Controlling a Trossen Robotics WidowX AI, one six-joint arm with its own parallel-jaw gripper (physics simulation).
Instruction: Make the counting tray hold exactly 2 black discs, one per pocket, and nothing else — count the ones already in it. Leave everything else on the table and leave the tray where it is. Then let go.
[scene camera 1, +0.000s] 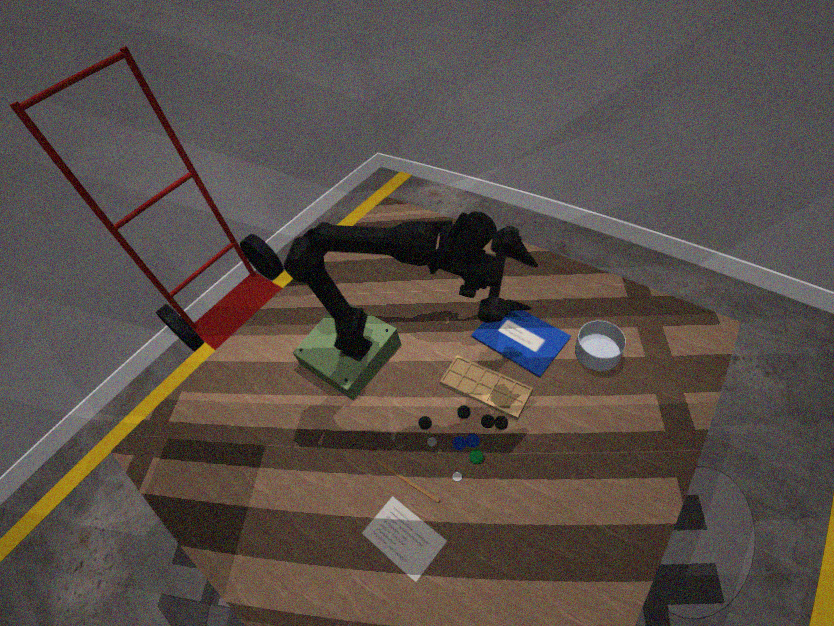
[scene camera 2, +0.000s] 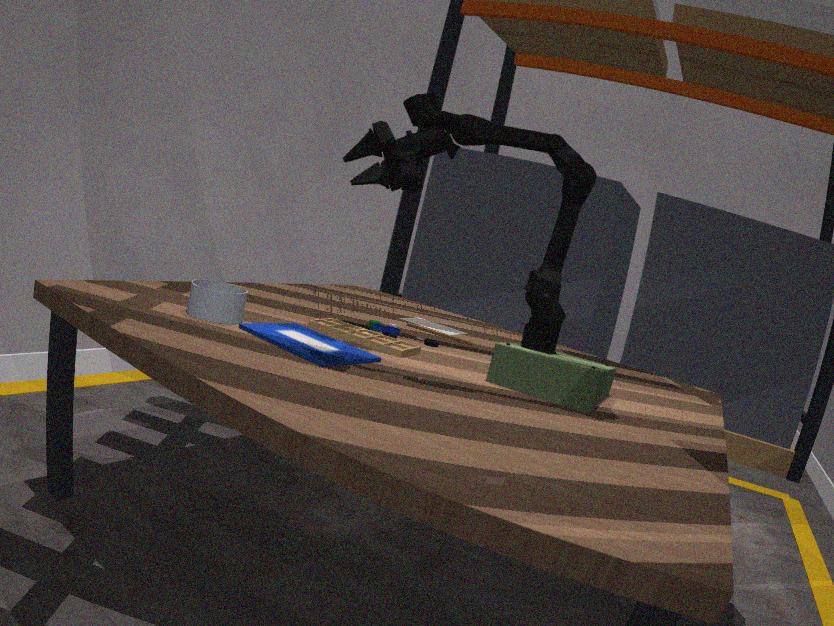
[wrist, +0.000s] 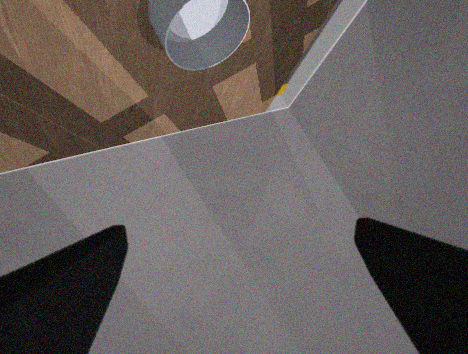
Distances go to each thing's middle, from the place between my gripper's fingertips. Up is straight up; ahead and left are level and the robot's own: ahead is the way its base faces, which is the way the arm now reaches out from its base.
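The grey bowl (scene camera 2: 213, 301) is 150 mm ahead of my hand, 140 mm to the left of it and 300 mm below it. As for the tan counting tray (scene camera 1: 506, 395), it is 70 mm behind my hand and 90 mm to the right of it, and it is 320 mm below my hand.
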